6 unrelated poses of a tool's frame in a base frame.
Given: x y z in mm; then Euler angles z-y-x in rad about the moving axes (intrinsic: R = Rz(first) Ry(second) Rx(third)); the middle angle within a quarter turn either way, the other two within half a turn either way.
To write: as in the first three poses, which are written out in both.
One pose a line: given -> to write
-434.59 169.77 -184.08 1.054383 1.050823 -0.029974 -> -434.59 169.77 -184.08 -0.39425 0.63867 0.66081 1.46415
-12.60 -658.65 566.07 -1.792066 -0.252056 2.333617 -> -12.60 -658.65 566.07 0.56363 -0.78841 -0.24645 2.46078
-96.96 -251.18 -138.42 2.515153 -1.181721 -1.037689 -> -96.96 -251.18 -138.42 0.38117 -0.61844 0.68720 2.12884
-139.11 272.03 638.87 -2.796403 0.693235 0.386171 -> -139.11 272.03 638.87 0.36106 -0.12108 -0.92465 2.95270
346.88 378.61 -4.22 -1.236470 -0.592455 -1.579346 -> 346.88 378.61 -4.22 -0.74445 0.25033 -0.61897 2.25567
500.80 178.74 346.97 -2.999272 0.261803 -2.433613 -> 500.80 178.74 346.97 -0.02122 0.94100 -0.33775 2.84741
